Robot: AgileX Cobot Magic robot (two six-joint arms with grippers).
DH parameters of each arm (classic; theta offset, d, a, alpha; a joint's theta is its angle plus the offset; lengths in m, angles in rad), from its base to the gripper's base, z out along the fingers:
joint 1: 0 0.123 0 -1.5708
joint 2: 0.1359 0 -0.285 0
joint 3: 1.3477 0 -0.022 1.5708
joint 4: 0 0.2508 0 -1.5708
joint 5: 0 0 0.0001 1.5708
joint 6: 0 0.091 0 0
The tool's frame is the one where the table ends.
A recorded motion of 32 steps. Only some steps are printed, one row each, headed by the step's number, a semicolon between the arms.
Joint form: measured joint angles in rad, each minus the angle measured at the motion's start. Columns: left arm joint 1, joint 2, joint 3, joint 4, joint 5, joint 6; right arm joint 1, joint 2, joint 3, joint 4, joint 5, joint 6.
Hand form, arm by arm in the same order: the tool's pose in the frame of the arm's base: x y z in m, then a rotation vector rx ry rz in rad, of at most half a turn. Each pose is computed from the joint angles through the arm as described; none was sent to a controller.
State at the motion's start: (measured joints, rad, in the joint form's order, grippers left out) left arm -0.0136 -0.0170 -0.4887 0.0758 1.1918 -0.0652; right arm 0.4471 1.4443 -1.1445 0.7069 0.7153 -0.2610
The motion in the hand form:
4: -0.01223 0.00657 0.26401 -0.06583 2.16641 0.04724; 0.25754 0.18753 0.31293 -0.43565 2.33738 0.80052
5: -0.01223 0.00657 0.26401 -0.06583 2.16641 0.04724; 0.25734 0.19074 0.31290 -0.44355 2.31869 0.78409
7: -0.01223 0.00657 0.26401 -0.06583 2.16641 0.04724; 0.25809 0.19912 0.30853 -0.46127 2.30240 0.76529
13: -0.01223 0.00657 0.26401 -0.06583 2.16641 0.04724; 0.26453 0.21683 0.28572 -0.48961 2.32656 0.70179
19: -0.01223 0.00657 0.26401 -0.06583 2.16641 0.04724; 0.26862 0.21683 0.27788 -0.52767 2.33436 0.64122
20: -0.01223 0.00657 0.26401 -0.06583 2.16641 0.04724; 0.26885 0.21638 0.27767 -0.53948 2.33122 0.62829
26: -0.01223 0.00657 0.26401 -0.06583 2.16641 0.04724; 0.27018 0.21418 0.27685 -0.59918 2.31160 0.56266
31: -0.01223 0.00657 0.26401 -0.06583 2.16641 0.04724; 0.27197 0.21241 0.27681 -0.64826 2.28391 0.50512
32: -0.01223 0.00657 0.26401 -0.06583 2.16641 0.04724; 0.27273 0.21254 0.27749 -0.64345 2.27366 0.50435
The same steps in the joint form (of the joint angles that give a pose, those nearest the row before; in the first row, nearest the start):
4: 0.0000 0.0000 0.0000 0.0000 0.0000 0.0000; 0.0911 0.0026 0.0252 -0.0747 -0.1469 0.0260
5: 0.0000 0.0000 0.0000 0.0000 0.0000 0.0000; 0.1066 0.0047 0.0257 -0.0956 -0.1747 0.0359
7: 0.0000 0.0000 0.0000 0.0000 0.0000 0.0000; 0.1361 0.0233 0.0257 -0.1207 -0.2175 0.0476
13: 0.0000 0.0000 0.0000 0.0000 0.0000 0.0000; 0.1867 0.0976 0.0257 -0.2105 -0.2863 0.1131
19: 0.0000 0.0000 0.0000 0.0000 0.0000 0.0000; 0.1867 0.1184 0.0257 -0.2758 -0.2923 0.1287
20: 0.0000 0.0000 0.0000 0.0000 0.0000 0.0000; 0.1867 0.1184 0.0257 -0.2902 -0.2923 0.1294
26: 0.0000 0.0000 0.0000 0.0000 0.0000 0.0000; 0.1867 0.1184 0.0257 -0.3625 -0.2943 0.1310
31: 0.0000 0.0000 0.0000 0.0000 0.0000 0.0000; 0.1867 0.1184 0.0257 -0.4258 -0.3047 0.1310
32: 0.0000 0.0000 0.0000 0.0000 0.0000 0.0000; 0.1867 0.1184 0.0257 -0.4284 -0.3159 0.1327

